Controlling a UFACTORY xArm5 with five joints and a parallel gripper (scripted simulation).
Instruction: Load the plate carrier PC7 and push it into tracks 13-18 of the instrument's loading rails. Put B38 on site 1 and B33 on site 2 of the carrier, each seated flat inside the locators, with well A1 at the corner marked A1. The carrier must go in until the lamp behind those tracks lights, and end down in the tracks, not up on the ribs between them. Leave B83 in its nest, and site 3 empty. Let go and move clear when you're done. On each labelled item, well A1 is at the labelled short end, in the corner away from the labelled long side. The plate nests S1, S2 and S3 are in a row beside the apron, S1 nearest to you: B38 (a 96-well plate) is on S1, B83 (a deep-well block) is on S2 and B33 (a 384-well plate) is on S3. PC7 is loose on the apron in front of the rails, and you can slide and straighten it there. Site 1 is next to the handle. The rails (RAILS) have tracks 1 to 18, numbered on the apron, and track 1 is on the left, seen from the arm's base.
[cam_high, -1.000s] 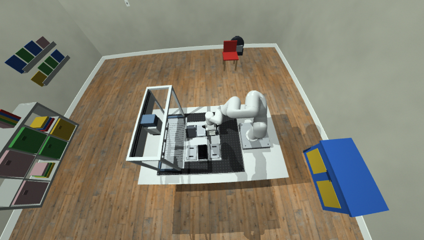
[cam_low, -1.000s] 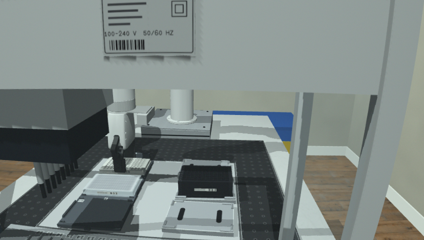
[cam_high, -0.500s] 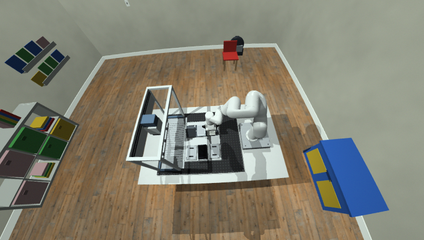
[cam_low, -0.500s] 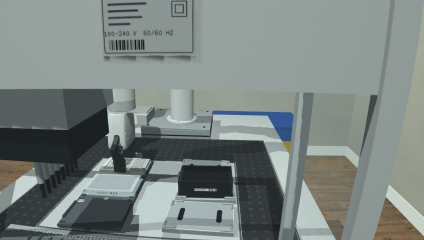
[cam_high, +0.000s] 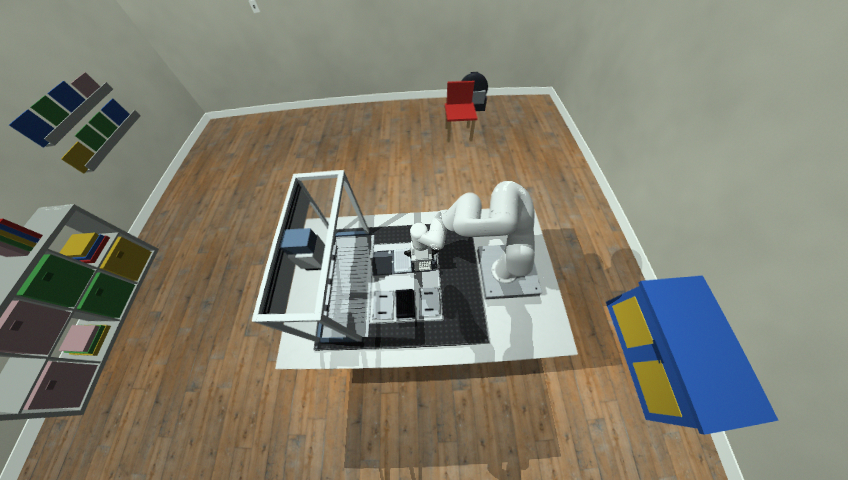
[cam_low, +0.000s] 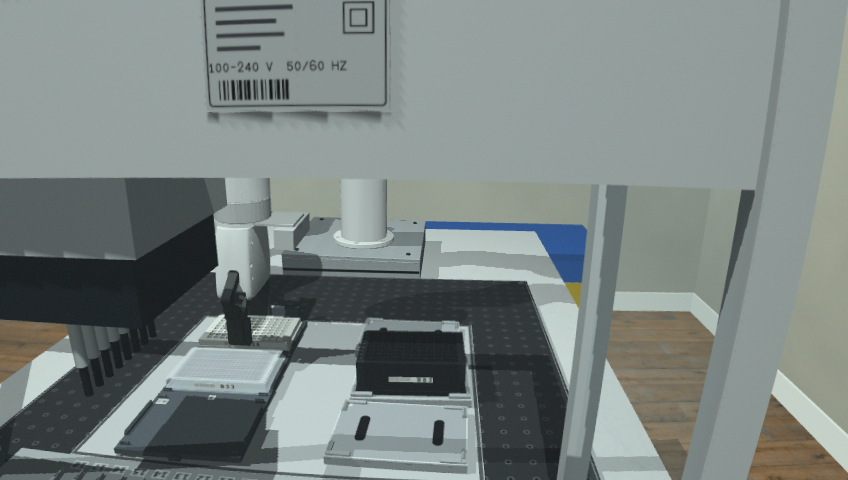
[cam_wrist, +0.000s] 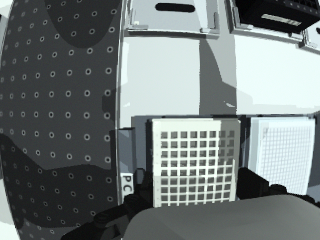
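Now: hand 10 mm above the white 96-well plate. Round my hand: plate nest S1 (50 mm behind, 220 mm to the left, 30 mm below).
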